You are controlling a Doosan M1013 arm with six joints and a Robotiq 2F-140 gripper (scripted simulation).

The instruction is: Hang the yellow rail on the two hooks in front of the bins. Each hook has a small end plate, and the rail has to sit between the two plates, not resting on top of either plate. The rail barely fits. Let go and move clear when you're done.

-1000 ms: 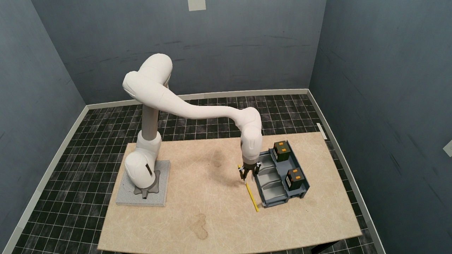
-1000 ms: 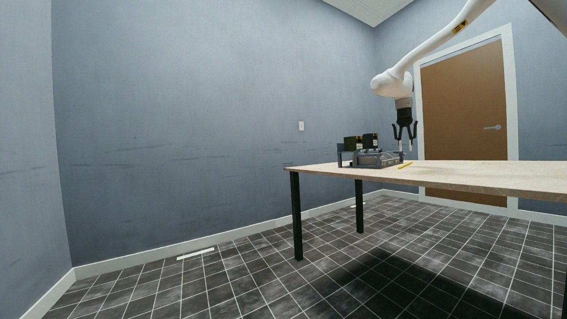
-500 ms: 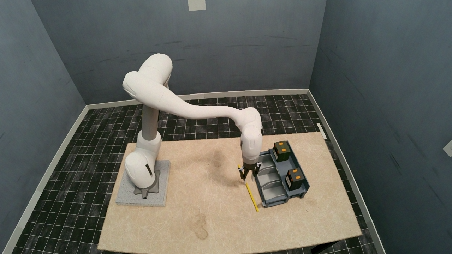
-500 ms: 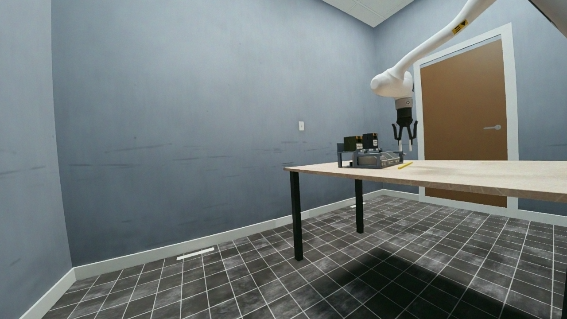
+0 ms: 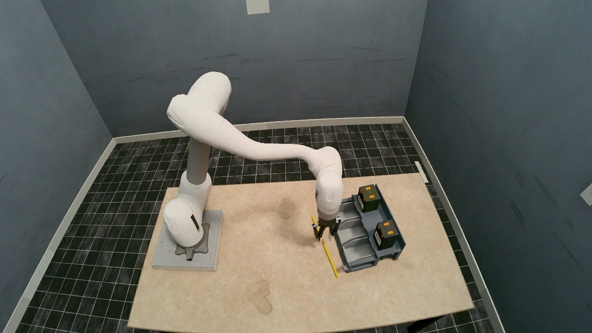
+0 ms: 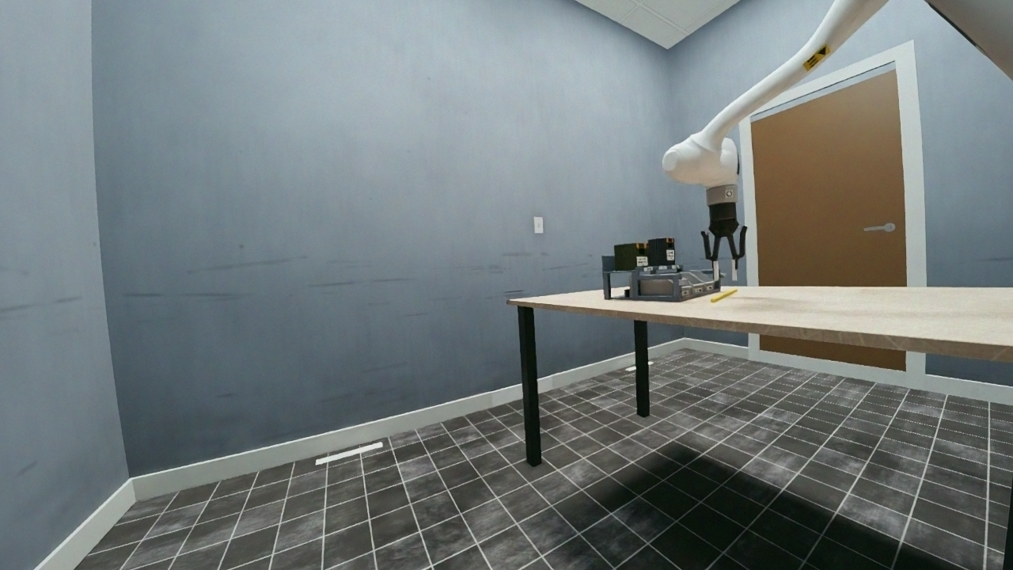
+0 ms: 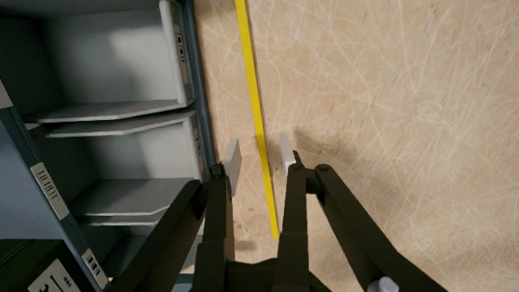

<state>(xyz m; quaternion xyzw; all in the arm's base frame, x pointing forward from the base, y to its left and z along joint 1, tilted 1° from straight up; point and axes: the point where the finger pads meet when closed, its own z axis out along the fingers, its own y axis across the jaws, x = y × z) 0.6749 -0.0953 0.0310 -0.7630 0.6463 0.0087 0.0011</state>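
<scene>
Now: the yellow rail 80 mm below my hand.
</scene>
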